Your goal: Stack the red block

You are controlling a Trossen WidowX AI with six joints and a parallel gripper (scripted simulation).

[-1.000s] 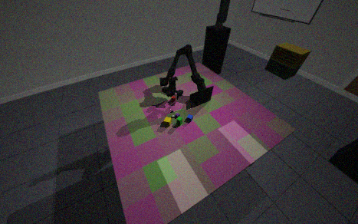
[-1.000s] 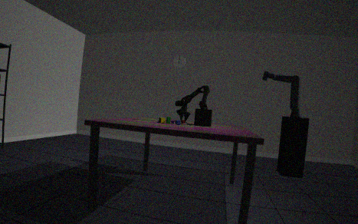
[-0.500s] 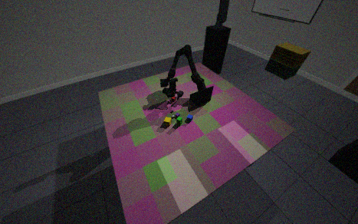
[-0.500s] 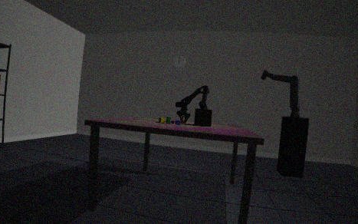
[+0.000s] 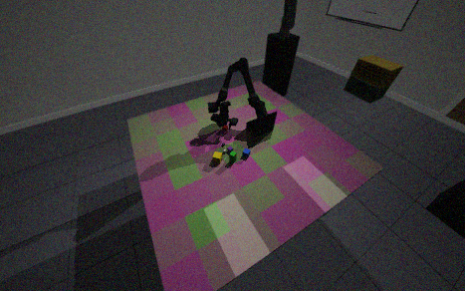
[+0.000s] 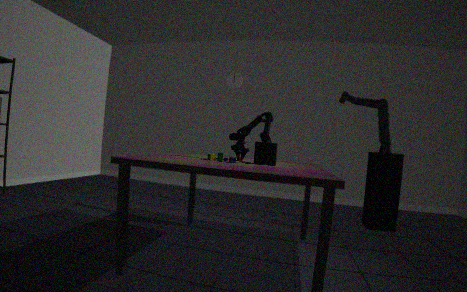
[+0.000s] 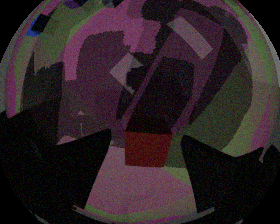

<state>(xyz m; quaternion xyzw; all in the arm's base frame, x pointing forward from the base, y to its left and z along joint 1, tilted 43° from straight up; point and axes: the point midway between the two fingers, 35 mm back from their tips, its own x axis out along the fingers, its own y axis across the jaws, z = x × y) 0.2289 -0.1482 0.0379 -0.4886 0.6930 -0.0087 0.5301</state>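
Right now my gripper tip is 280 mm to the right of the blue block, 10 mm below it and 10 mm past it. Also, from my gripper tip: red block 10 mm above; yellow block 230 mm to the left, 160 mm ahead, 10 mm above.
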